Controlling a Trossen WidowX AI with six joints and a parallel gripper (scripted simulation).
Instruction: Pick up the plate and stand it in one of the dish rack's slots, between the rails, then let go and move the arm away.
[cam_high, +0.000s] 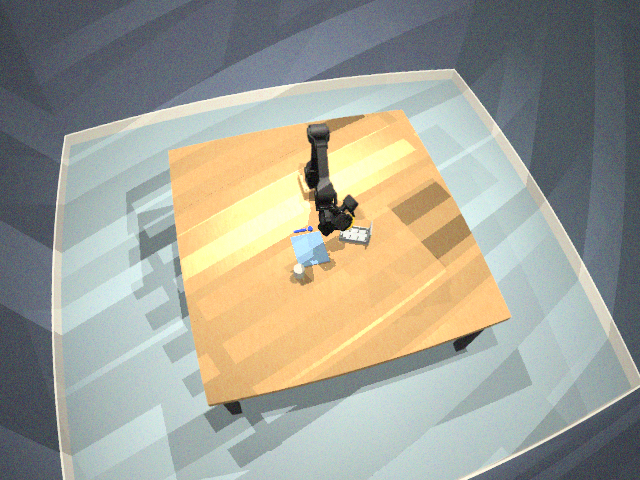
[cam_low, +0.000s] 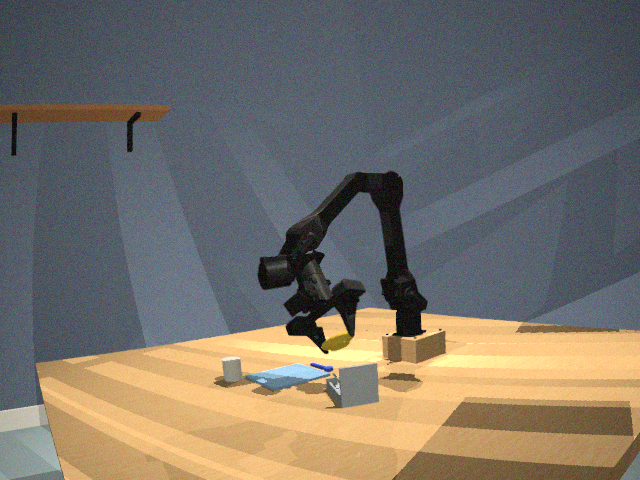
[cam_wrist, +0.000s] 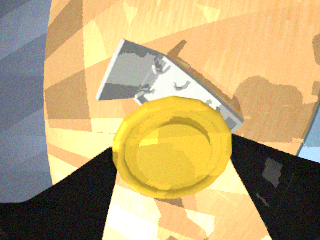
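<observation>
My gripper tip is 7 cm above the grey dish rack, 4 cm to the right of it and 1 cm short of it. Also, from my gripper tip: blue utensil (15 cm to the right, 9 cm below, 9 cm behind); then yellow plate (1 cm above); then mat (17 cm to the right, 10 cm below, 1 cm ahead).
</observation>
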